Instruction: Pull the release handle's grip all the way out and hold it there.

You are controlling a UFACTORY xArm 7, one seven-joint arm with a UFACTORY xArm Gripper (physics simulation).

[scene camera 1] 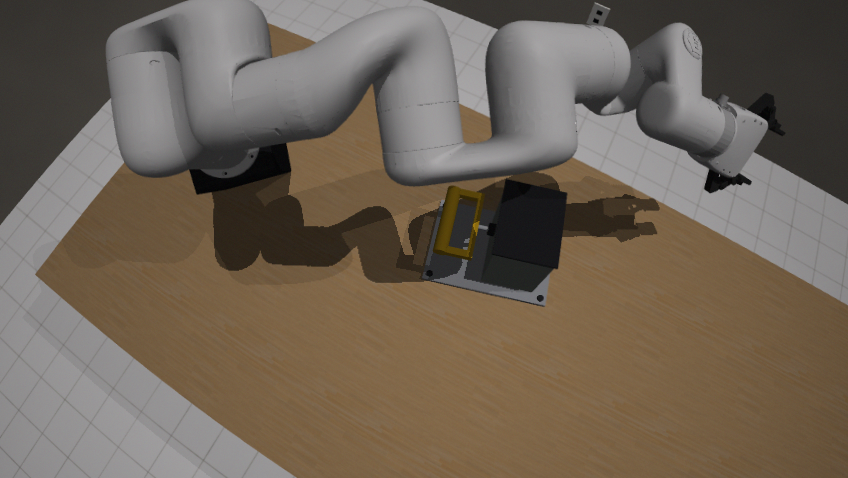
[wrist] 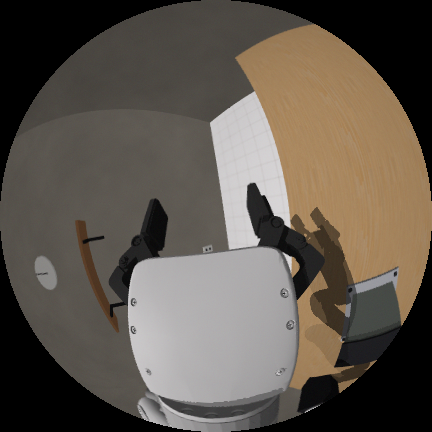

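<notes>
The release handle's yellow grip, a rectangular loop, stands at the left of a dark box housing. A short light rod joins it to the housing. Both are on a grey base plate with dark bolts at its corners. The grip does not show in the wrist view. My gripper is open and empty, high up at the far right of the scene view, well away from the grip and pointing away from it.
The arm arches over the wooden table, behind the housing in the scene view, and casts shadows around the plate. White tiled floor surrounds the table. A brown shelf and a round clock are on the wall.
</notes>
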